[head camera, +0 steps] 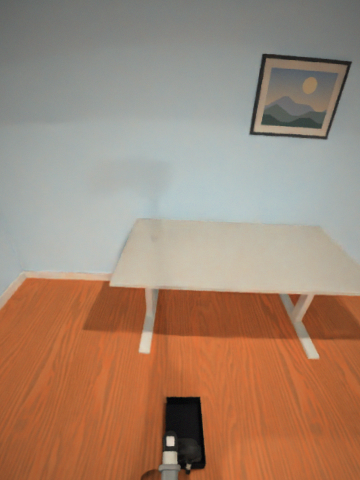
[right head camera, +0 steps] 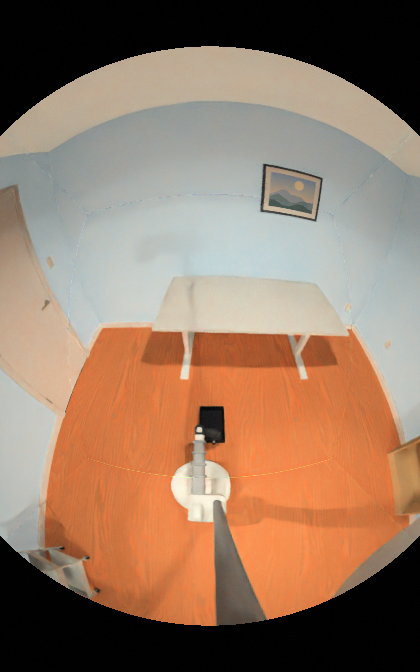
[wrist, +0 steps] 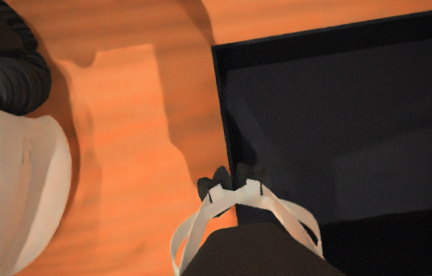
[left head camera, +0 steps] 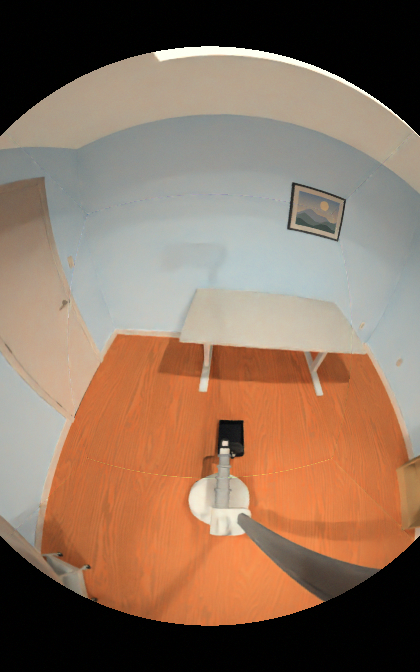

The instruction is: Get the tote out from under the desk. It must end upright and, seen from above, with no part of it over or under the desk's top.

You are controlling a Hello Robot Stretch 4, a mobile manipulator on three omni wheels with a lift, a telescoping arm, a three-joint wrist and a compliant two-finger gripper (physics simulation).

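Places are measured from the robot's base along level axes (x ahead, y left, z up), in metres.
Where they show: gripper, between the fingertips: [wrist: 233, 179] [left head camera: 231, 454].
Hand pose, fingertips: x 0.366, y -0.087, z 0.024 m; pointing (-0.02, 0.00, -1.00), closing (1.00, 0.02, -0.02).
After its pixels a point has its place.
The black tote [head camera: 184, 417] @(z -0.025, x 0.591, y -0.082 m) [left head camera: 231, 431] @(z -0.025, x 0.588, y -0.088 m) [right head camera: 212, 416] @(z -0.025, x 0.600, y -0.082 m) [wrist: 330, 130] @(z -0.024, x 0.478, y -0.059 m) is upright, open side up, at floor level in front of the desk [head camera: 230, 255] @(z 0.692, x 1.230, y -0.365 m) [left head camera: 270, 320] @(z 0.692, x 1.222, y -0.338 m) [right head camera: 245, 305] @(z 0.692, x 1.210, y -0.341 m). A stretch of floor shows between the tote and the desk's front edge in the head views, so it is apart from the desktop. My gripper [wrist: 233, 179] @(z 0.024, x 0.366, y -0.087 m) is shut on the tote's near wall in the wrist view, one dark fingertip outside the wall and one inside. In the head views the wrist hides part of the tote's near end. Whether the tote touches the floor I cannot tell.
The desk's white feet [head camera: 146, 335] [head camera: 306, 340] stand on the wooden floor [head camera: 75, 400] @(z -0.028, x 0.673, y 0.585 m). My round white base [left head camera: 197, 500] @(z 0.187, x -0.016, y 0.140 m) [right head camera: 180, 482] @(z 0.187, x 0.019, y 0.133 m) is close behind the tote. A wooden box-like piece [left head camera: 411, 492] [right head camera: 404, 480] @(z 0.072, x -0.571, y -2.041 m) is at the right, a pale rack-like object at the lower left, and a door at the left.
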